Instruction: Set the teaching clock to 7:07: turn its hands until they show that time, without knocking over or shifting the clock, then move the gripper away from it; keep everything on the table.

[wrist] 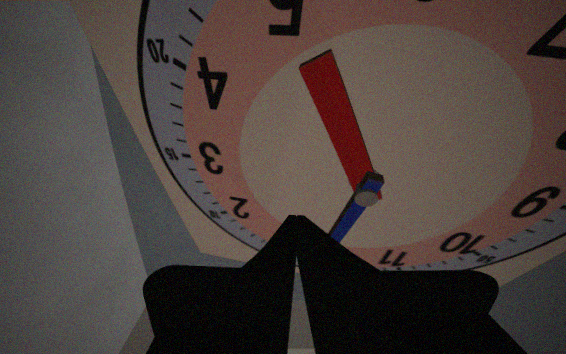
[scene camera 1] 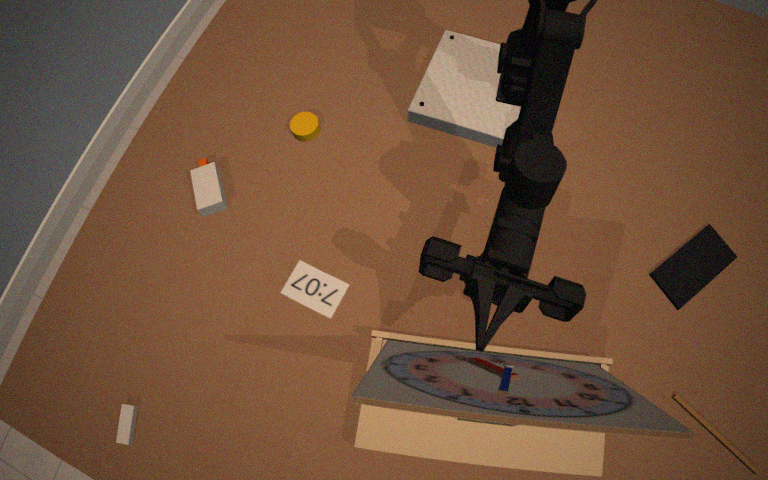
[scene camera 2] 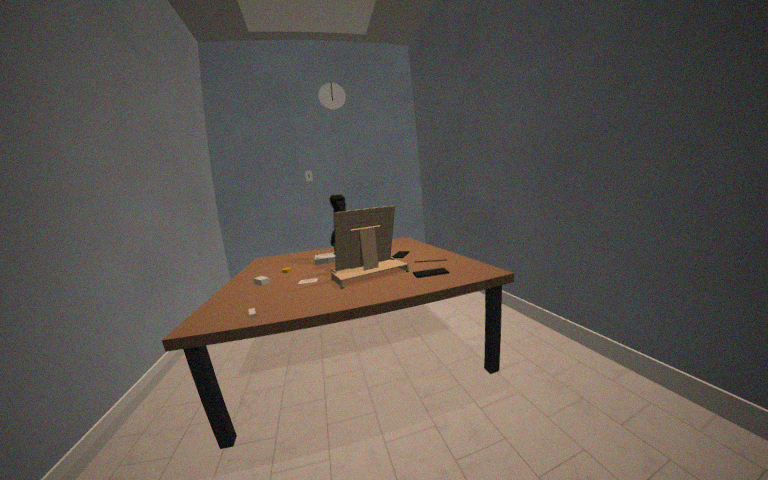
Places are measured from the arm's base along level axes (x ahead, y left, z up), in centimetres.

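Pixels of known places: gripper, between the fingertips: (wrist: 295, 222) (scene camera 1: 479, 349) (scene camera 2: 355, 234); arm's base, origin of its link: (scene camera 1: 516, 91).
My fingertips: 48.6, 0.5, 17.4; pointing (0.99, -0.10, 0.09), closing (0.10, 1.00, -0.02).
Note:
Ahead of a thing's pixels: the offset from my fingertips to its top centre, as dx, dy, dz.
The teaching clock (scene camera 1: 370, 387) (scene camera 2: 348, 243) (wrist: 450, 125) stands upright on its wooden base. Its short, wide red hand @[+0.9, +2.2, -0.6] (scene camera 1: 488, 365) (wrist: 340, 120) points just past the 5, toward the 6. Its blue hand @[+2.9, +3.0, +9.0] (scene camera 1: 505, 380) (wrist: 350, 220) points between the 12 and the 1; my fingers hide its outer end in the wrist view. My gripper (scene camera 1: 480, 348) (wrist: 295, 222) is shut and empty, its tips at the lower part of the face, beside the red hand's tip in scene camera 1. Contact cannot be told. The card @[-7.1, -24.6, -20.0] (scene camera 1: 314, 289) (scene camera 2: 308, 281) reads 7:07.
A yellow disc @[-34.4, -35.0, -18.2] (scene camera 1: 304, 124) (scene camera 2: 286, 270), a white box @[-19.8, -48.0, -17.3] (scene camera 1: 207, 187) (scene camera 2: 261, 280) and a small white block @[+21.4, -47.0, -18.9] (scene camera 1: 126, 424) (scene camera 2: 252, 311) lie to one side. A white slab (scene camera 1: 453, 84) is under the arm. A black slab @[-24.4, +33.6, -19.4] (scene camera 1: 693, 267) and a thin stick @[+1.5, +39.4, -19.4] (scene camera 1: 713, 433) lie opposite.

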